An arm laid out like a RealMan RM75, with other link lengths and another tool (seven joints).
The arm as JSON. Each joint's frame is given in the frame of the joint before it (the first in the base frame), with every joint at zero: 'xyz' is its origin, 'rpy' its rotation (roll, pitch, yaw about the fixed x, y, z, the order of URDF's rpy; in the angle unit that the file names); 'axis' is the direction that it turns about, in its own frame. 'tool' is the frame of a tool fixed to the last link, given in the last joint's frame.
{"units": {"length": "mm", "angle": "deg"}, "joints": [
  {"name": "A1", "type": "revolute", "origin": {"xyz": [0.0, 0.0, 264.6], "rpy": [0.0, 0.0, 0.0]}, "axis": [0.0, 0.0, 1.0]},
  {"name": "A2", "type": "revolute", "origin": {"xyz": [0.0, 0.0, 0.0], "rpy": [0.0, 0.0, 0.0]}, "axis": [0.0, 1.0, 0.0]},
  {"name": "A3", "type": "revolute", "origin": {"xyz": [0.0, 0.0, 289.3], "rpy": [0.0, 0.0, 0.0]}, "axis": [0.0, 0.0, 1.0]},
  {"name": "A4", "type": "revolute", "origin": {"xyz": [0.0, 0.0, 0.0], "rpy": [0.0, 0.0, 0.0]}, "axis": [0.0, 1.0, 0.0]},
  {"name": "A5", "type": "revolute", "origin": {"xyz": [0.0, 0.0, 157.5], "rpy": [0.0, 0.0, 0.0]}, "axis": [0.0, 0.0, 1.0]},
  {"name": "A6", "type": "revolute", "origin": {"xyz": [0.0, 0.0, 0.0], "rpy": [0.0, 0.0, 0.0]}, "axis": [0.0, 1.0, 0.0]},
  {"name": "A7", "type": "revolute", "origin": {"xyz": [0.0, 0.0, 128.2], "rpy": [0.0, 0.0, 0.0]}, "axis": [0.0, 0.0, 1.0]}
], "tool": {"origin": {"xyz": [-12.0, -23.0, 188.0], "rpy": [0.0, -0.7, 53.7]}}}
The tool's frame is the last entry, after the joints.
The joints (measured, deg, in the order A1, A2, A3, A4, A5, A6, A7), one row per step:
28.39, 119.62, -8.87, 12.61, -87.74, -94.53, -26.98
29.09, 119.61, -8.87, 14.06, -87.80, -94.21, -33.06
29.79, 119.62, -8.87, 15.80, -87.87, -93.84, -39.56
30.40, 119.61, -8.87, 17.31, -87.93, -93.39, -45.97
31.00, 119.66, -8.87, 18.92, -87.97, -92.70, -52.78
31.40, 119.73, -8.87, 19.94, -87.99, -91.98, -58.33
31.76, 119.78, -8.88, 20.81, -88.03, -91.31, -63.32
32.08, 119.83, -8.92, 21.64, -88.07, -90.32, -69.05
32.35, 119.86, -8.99, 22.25, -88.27, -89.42, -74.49
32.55, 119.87, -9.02, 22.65, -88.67, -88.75, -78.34
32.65, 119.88, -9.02, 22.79, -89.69, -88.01, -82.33
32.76, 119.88, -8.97, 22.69, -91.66, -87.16, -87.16
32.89, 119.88, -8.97, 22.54, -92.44, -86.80, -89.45
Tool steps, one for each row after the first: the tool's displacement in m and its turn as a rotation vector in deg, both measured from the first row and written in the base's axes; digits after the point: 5 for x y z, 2 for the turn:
-0.00756, -0.00027, -0.00456, 2.47, -3.95, 0.64
-0.01550, -0.00099, -0.01018, 5.00, -7.99, 1.27
-0.02227, -0.00164, -0.01575, 7.57, -12.21, 1.83
-0.02869, -0.00220, -0.02301, 10.13, -16.73, 2.28
-0.03264, -0.00240, -0.02944, 12.25, -20.72, 2.58
-0.03611, -0.00262, -0.03546, 14.16, -24.38, 2.93
-0.03854, -0.00259, -0.04333, 16.24, -28.88, 3.26
-0.04092, -0.00312, -0.05113, 18.27, -33.32, 3.84
-0.04322, -0.00414, -0.05754, 19.65, -36.53, 4.55
-0.04608, -0.00681, -0.06588, 21.06, -40.16, 5.83
-0.05099, -0.01214, -0.07755, 22.91, -44.75, 8.20
-0.05320, -0.01415, -0.08238, 23.97, -46.94, 9.32

